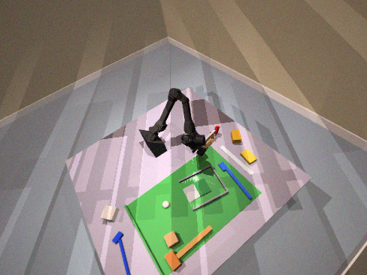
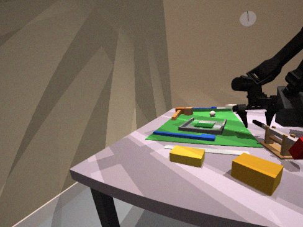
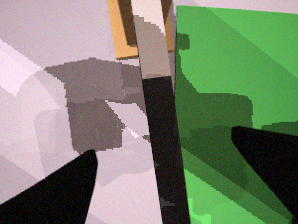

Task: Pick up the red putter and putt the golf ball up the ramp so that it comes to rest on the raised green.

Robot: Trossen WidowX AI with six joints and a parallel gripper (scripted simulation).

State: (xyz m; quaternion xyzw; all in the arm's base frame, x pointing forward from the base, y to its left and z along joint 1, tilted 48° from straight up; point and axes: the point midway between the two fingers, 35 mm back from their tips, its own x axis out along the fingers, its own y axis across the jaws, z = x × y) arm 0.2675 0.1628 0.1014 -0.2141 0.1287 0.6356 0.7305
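Now: the red putter 10 mm behind my gripper tip, 110 mm to the left of it and 10 mm above it. From my gripper tip the other things lie so: white golf ball: 130 mm ahead, 420 mm to the right, 20 mm below; wooden rack: 10 mm behind, 130 mm to the left, 10 mm below; tan block: 310 mm ahead, 520 mm to the right, 10 mm below.
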